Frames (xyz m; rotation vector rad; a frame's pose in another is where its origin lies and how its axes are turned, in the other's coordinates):
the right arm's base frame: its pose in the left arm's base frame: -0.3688 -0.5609 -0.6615 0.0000 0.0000 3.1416
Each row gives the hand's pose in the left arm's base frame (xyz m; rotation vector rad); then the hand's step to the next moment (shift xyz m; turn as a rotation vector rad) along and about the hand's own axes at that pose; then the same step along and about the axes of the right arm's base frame.
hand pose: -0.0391 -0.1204 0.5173 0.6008 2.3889 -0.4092
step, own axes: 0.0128 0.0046 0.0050 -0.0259 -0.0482 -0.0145
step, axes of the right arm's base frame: 0.0040 -0.0058 -0.0127 0.0140 0.0428 0.0342
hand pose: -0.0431 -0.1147 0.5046 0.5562 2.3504 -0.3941
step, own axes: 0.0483 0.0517 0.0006 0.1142 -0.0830 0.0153
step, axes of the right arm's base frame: 0.0071 -0.0580 -0.0399 0.1095 0.0457 -0.0780
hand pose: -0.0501 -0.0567 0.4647 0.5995 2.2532 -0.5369
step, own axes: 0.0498 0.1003 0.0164 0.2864 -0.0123 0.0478
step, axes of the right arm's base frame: -0.0342 -0.0846 -0.0670 0.1595 -0.0378 -0.2400
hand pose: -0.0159 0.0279 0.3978 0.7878 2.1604 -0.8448
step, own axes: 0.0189 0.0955 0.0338 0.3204 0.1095 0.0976
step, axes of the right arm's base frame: -0.0702 -0.0381 -0.0651 0.0733 -0.0842 -0.3342
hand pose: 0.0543 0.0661 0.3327 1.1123 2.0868 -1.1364
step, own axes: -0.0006 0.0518 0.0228 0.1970 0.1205 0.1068
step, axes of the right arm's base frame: -0.0452 0.0035 -0.0339 -0.0022 -0.0285 -0.2528
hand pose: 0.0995 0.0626 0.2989 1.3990 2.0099 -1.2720
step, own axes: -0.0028 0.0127 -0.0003 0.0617 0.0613 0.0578
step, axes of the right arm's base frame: -0.0125 0.0001 -0.0036 -0.0172 0.0092 -0.1026
